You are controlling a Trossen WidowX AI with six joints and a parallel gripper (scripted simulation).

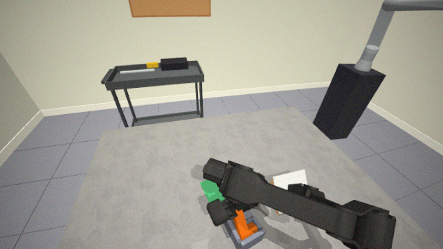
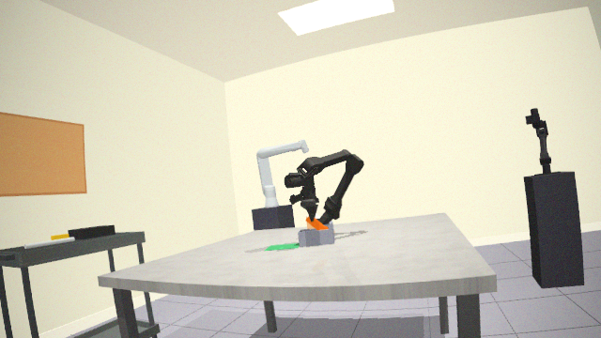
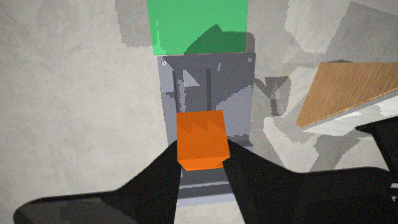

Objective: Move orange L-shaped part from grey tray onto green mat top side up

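The green mat lies 140 mm to the right of my gripper tip, 120 mm below it and 30 mm ahead of it. The rest, counted from my gripper tip: orange L-shaped part (30 mm below, 20 mm to the left, 20 mm behind).
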